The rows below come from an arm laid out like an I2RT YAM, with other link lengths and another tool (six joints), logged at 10 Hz.
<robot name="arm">
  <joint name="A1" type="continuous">
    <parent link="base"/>
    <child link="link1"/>
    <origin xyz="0 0 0.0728" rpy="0 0 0"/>
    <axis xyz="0 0 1"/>
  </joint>
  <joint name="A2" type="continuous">
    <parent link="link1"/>
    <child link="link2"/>
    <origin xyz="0.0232 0.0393 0.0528" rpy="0 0 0"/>
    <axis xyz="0 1 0"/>
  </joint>
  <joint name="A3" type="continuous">
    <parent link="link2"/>
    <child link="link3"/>
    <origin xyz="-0.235 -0.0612 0" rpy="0 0 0"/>
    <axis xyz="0 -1 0"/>
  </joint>
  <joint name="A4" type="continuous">
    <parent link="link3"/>
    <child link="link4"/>
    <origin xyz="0.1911 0.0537 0.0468" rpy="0 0 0"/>
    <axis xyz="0 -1 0"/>
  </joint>
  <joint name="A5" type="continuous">
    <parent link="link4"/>
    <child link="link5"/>
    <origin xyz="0.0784 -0.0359 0.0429" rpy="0 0 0"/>
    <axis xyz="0 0 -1"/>
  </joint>
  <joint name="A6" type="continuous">
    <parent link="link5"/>
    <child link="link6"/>
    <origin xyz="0.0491 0 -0.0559" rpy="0 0 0"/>
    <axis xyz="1 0 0"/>
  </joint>
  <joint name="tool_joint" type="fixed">
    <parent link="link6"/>
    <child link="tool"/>
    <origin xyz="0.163 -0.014 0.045" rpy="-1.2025 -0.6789 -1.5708"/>
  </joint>
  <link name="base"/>
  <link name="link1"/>
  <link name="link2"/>
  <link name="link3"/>
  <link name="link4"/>
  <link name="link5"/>
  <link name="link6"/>
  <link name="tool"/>
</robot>
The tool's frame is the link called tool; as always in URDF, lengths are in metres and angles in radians. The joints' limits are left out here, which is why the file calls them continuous.
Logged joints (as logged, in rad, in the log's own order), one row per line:
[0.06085, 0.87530, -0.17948, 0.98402, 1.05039, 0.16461]
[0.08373, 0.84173, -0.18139, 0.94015, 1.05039, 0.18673]
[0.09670, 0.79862, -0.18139, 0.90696, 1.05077, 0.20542]
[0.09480, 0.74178, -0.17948, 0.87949, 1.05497, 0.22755]
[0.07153, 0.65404, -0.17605, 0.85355, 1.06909, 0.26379]
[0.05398, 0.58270, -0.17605, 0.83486, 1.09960, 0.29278]
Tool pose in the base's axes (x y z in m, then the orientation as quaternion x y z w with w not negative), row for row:
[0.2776, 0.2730, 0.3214, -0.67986, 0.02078, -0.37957, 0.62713]
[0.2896, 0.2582, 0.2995, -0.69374, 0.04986, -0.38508, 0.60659]
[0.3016, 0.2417, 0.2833, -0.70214, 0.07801, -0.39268, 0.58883]
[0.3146, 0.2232, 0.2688, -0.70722, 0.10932, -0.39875, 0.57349]
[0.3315, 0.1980, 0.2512, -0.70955, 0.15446, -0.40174, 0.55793]
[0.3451, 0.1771, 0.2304, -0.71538, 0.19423, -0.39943, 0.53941]
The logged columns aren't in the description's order. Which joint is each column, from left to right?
Columns, left to right: A5, A1, A4, A3, A2, A6.
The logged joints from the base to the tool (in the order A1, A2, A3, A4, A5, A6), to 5 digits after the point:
[0.87530, 1.05039, 0.98402, -0.17948, 0.06085, 0.16461]
[0.84173, 1.05039, 0.94015, -0.18139, 0.08373, 0.18673]
[0.79862, 1.05077, 0.90696, -0.18139, 0.09670, 0.20542]
[0.74178, 1.05497, 0.87949, -0.17948, 0.09480, 0.22755]
[0.65404, 1.06909, 0.85355, -0.17605, 0.07153, 0.26379]
[0.58270, 1.09960, 0.83486, -0.17605, 0.05398, 0.29278]

